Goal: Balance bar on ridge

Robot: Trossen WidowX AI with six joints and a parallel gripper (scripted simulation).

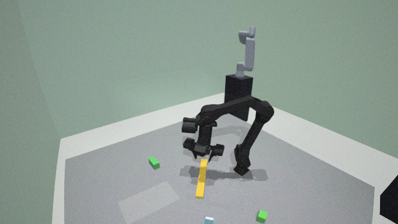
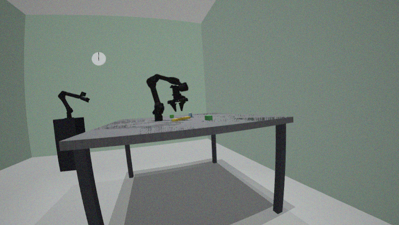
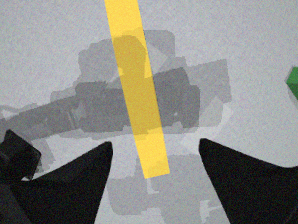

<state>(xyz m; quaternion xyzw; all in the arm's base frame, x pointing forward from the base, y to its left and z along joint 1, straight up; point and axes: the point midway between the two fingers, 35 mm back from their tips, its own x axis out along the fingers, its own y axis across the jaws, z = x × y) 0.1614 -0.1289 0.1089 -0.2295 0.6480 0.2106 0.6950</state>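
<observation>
Right now my gripper tip is 70 mm above the yellow bar, 40 mm to the right of it and 30 mm short of it.
</observation>
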